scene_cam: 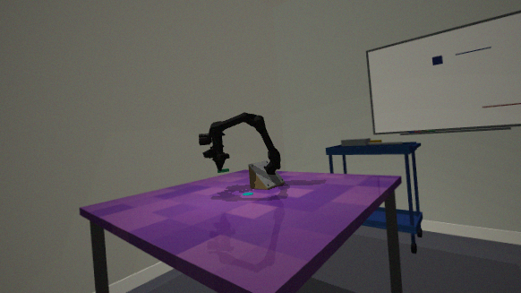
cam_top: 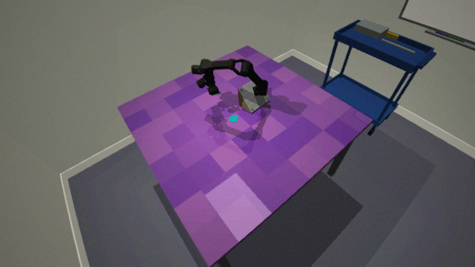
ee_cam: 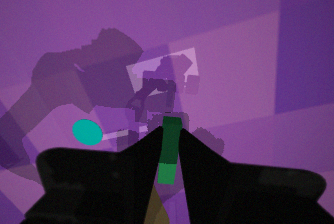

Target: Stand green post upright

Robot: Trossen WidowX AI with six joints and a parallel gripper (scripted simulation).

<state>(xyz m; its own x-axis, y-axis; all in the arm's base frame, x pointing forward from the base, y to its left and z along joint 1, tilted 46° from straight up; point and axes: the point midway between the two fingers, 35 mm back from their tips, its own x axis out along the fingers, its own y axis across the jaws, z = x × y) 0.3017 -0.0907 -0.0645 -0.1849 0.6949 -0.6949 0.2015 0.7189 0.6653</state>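
The green post is 2 cm behind my gripper tip. Round my gripper tip: cyan circle: 18 cm to the left, 12 cm below, 5 cm behind.
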